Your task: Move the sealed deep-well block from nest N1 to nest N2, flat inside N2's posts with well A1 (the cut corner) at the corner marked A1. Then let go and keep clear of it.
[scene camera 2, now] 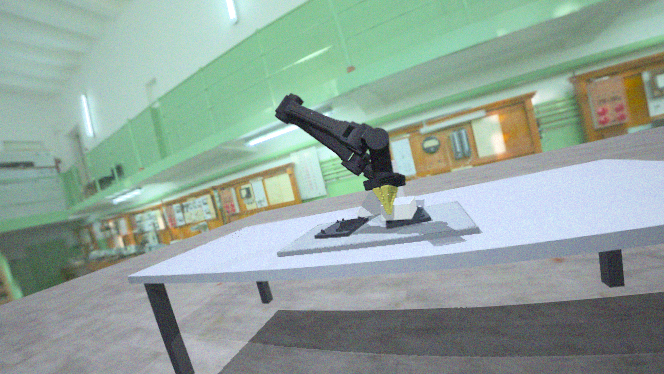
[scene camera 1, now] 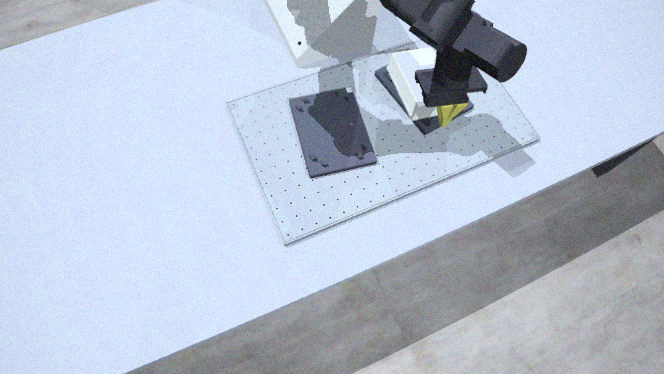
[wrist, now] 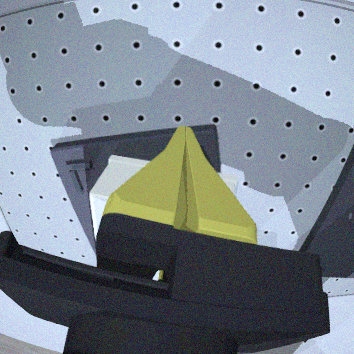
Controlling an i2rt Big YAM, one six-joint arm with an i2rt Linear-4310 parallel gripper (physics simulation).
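Places are measured from the arm's base along level axes (x ahead, y left, z up), in centimetres.
Pixels of known places: gripper, fingertip midpoint: (scene camera 2: 389, 214) (scene camera 1: 441, 125) (wrist: 181, 134).
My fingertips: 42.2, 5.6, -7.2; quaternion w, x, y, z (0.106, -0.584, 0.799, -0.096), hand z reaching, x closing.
Ahead of a thing's pixels: the offset from my fingertips to its middle, as dx, dy, dz. Level surfaces: height alone.
The white deep-well block {-9.7, +2.0, -0.6} (scene camera 1: 415, 60) (scene camera 2: 404, 209) (wrist: 122, 175) sits on one dark nest {-9.9, +3.2, -3.3} (scene camera 1: 426, 127) (scene camera 2: 422, 216) (wrist: 140, 145), apparently N1, and looks turned relative to that nest's edges. The other dark nest {-8.8, -17.2, -3.1} (scene camera 1: 310, 135) (scene camera 2: 345, 229) (wrist: 335, 225), apparently N2, holds no block; small posts stand near its corners and a small light mark is at a back corner. The labels and cut corner cannot be read. My gripper (scene camera 1: 442, 126) (scene camera 2: 390, 213) (wrist: 181, 134) is shut and empty. Its yellow fingers meet in front of the block and partly cover it in the wrist view.
Both nests lie on a pale perforated board (scene camera 1: 260, 150) (scene camera 2: 300, 246) (wrist: 280, 30) on the white table {dz -5.5} (scene camera 1: 125, 200) (scene camera 2: 210, 260). A large white box-like object (scene camera 1: 290, 30) stands behind the board. The table's front edge runs beyond the board.
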